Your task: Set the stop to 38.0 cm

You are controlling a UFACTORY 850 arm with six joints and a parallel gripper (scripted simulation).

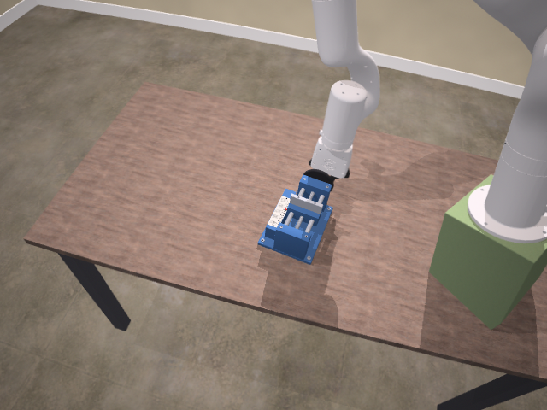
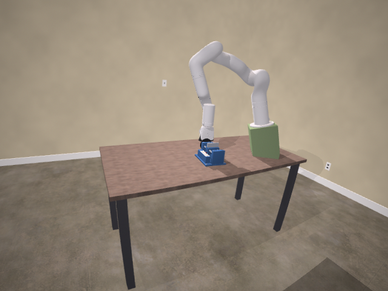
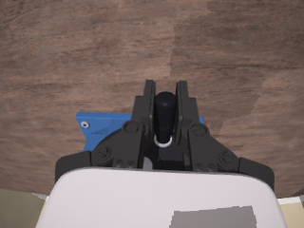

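The black handwheel is 20 mm to the left of my hand and 10 mm ahead of it. Round my hand: grey stop block (150 mm to the left, 40 mm ahead, 40 mm above).
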